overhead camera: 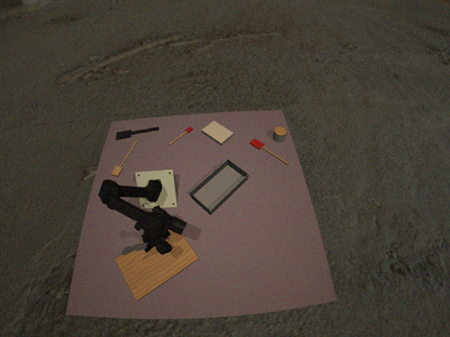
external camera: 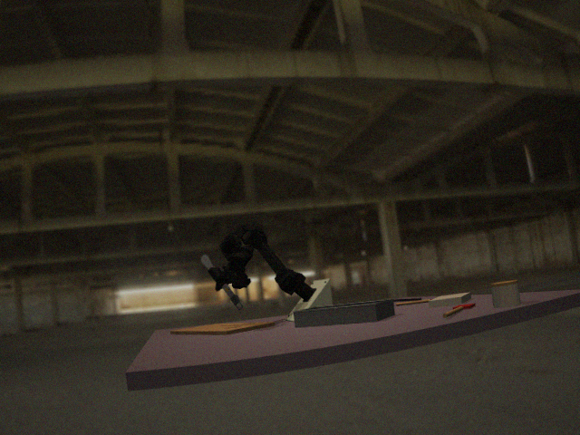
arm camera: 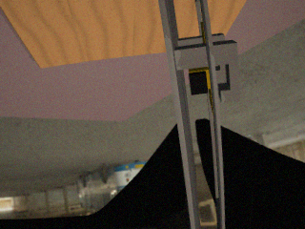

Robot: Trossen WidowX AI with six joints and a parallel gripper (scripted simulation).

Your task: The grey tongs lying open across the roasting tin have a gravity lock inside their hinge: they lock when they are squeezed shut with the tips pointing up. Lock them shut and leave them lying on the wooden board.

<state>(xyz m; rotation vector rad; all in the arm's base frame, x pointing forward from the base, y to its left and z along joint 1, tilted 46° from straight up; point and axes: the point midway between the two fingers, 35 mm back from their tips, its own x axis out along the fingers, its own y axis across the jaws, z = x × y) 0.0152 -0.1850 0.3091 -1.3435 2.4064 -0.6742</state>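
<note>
The yellow piece is 4 cm to the left of my gripper tip and 4 cm ahead of it. The rest, counted from my gripper tip: grey roasting tin (38 cm to the left, 34 cm ahead, 13 cm below); white block (80 cm to the left, 36 cm ahead, 14 cm below); wooden board (15 cm below).
</note>
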